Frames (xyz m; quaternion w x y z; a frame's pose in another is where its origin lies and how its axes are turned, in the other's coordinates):
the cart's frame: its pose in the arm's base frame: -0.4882 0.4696 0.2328 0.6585 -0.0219 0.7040 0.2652
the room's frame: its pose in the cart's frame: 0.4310 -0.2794 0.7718 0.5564 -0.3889 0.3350 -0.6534
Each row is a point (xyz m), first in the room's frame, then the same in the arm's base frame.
Working: the room's frame: its pose in the arm's base frame: 0.2678 0.6774 -0.2620 0.2953 -0.8171 0.4949 -0.0163

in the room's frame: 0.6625 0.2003 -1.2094
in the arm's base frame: 0.0598 -0.4961 0.4599
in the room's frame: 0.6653 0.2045 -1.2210
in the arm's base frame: 0.0542 -0.5052 0.4666
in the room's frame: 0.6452 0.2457 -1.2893
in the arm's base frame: -0.0108 -0.5345 0.5078
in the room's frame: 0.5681 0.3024 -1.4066
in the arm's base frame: -0.1328 -0.5452 0.5968
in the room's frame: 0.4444 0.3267 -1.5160
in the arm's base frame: -0.2501 -0.5031 0.7078
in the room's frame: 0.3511 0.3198 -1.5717
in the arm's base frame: -0.3099 -0.4505 0.7820
